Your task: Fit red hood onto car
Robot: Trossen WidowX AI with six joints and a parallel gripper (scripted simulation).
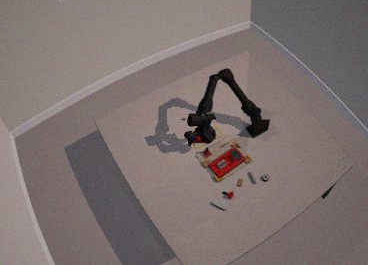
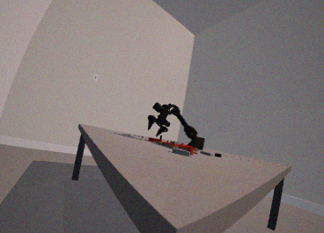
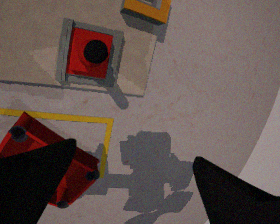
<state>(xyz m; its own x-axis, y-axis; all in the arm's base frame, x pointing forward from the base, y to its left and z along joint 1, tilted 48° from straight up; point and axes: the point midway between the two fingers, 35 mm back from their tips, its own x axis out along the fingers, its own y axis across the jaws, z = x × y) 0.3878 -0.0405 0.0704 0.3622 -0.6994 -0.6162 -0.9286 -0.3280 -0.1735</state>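
Right now my gripper tip is 7 cm past the red hood, 6 cm to the left of it and 5 cm above it.
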